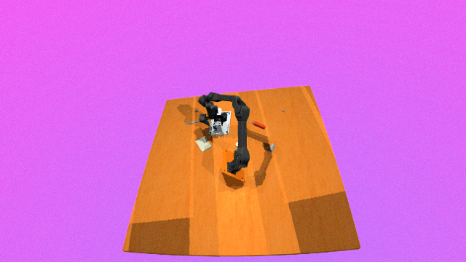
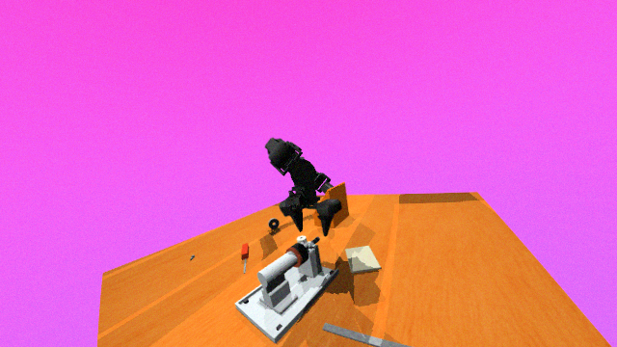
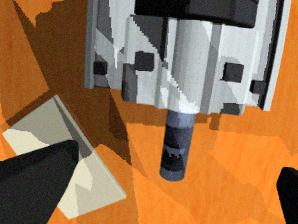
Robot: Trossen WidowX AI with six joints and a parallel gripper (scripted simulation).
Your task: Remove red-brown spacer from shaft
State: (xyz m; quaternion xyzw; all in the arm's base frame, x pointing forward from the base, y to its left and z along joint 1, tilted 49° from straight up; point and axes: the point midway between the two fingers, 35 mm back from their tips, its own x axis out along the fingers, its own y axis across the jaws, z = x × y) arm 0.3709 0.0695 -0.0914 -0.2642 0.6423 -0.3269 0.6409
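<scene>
My gripper tip is now 50 mm short of the dark grey shaft and 20 mm above it. The rest, counted from my gripper tip: cream card: 70 mm behind, 110 mm to the left, 100 mm below; dark spacer: 80 mm ahead, 10 mm to the right, 20 mm below; red-brown spacer: 90 mm ahead, 10 mm to the right, 20 mm below.
</scene>
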